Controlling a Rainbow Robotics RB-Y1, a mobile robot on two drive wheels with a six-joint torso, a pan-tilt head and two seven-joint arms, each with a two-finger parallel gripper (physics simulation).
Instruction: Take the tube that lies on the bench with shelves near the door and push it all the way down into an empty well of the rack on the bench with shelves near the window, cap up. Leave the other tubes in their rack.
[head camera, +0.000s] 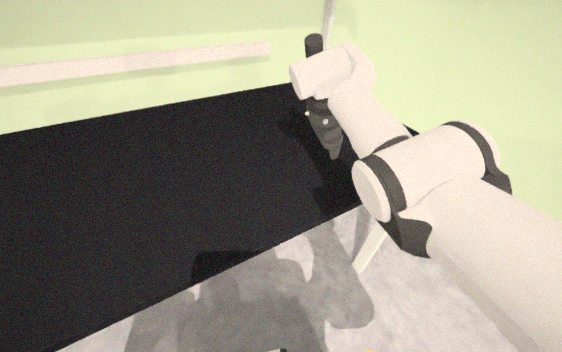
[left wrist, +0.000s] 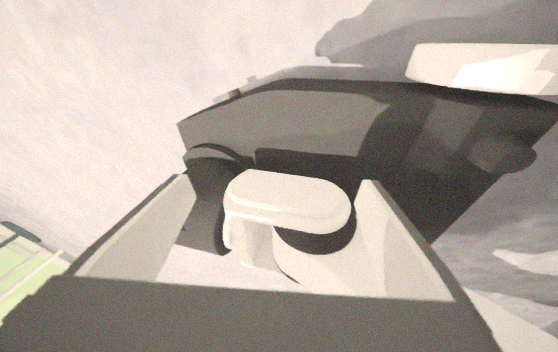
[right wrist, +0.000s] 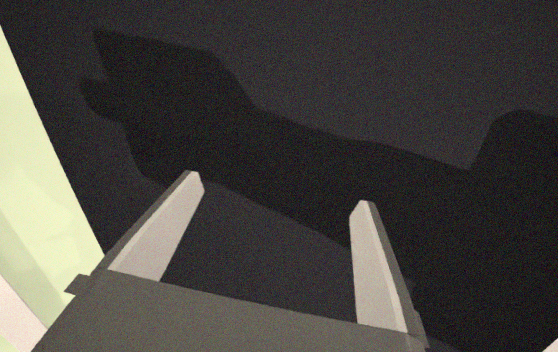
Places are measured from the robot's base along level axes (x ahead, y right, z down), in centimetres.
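Pixels of known places: left gripper, fingertip midpoint: (left wrist: 272, 188); right gripper, fingertip midpoint: (head camera: 326, 143) (right wrist: 276, 194).
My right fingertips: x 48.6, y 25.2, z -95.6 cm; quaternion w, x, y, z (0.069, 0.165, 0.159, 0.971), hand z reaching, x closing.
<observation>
Ahead of a thing's pixels: the offset from my right fingertips to its top centre. "pt": to the spot under its first point. Level surfaces: height alone.
My right gripper (head camera: 335, 154) (right wrist: 276, 194) is open, with nothing between its fingers, above the far right part of the black bench top @(dz +4.1 cm) (head camera: 150, 180) (right wrist: 360, 65). No tube shows on the visible part of that bench top in the head view or the right wrist view. A tiny orange patch @(pt dx -41.4, dy +25.2, dz +94.1 cm) (head camera: 370, 351) shows at the bottom edge of the head view, beyond the bench's front edge; too little shows to tell what it is. My left gripper (left wrist: 272, 188) is open and empty, above the robot's own body and the floor. The rack does not show in any view.
A pale horizontal bar (head camera: 135, 60) runs along the green wall (head camera: 450, 60) behind the bench. A pale bench leg @(pt dx -3.8, dy +35.4, dz +68.9 cm) (head camera: 369, 250) stands below the front edge, under my right arm (head camera: 430, 160). The mottled grey floor @(dz +95.6 cm) (head camera: 400, 305) lies in front, with the robot's shadow across it.
</observation>
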